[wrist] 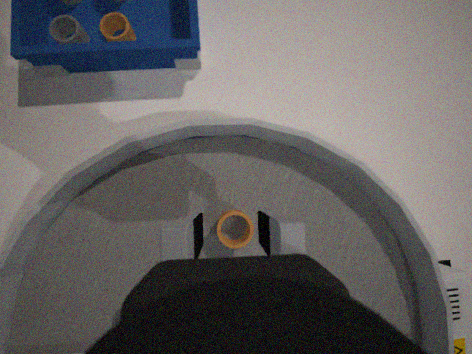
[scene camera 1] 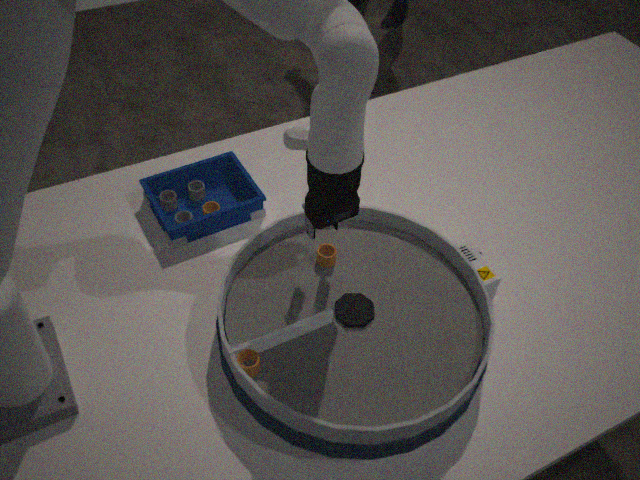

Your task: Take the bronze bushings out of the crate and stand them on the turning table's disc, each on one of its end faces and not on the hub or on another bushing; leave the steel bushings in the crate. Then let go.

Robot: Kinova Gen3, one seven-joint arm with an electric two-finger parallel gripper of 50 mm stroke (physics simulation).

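One bronze bushing (scene camera 1: 325,256) (wrist: 220,236) stands upright on the turning table's disc (scene camera 1: 413,320) (wrist: 125,250), towards the crate side. My gripper (scene camera 1: 324,232) (wrist: 230,227) is open above it, with gaps on both sides of the bushing in the wrist view. A second bronze bushing (scene camera 1: 248,363) stands on the disc near the rim, beside the divider bar. A third bronze bushing (scene camera 1: 210,208) (wrist: 114,27) is in the blue crate (scene camera 1: 248,187) (wrist: 150,56). Steel bushings (scene camera 1: 196,191) (scene camera 1: 168,200) (scene camera 1: 183,217) (wrist: 65,28) are in the crate too.
The black hub (scene camera 1: 354,310) is at the disc's centre, and a straight divider bar (scene camera 1: 284,333) runs from it to the rim. A raised wall (scene camera 1: 429,238) (wrist: 320,147) surrounds the disc. A box with a yellow warning label (scene camera 1: 485,273) (wrist: 459,346) adjoins the table's outer side.
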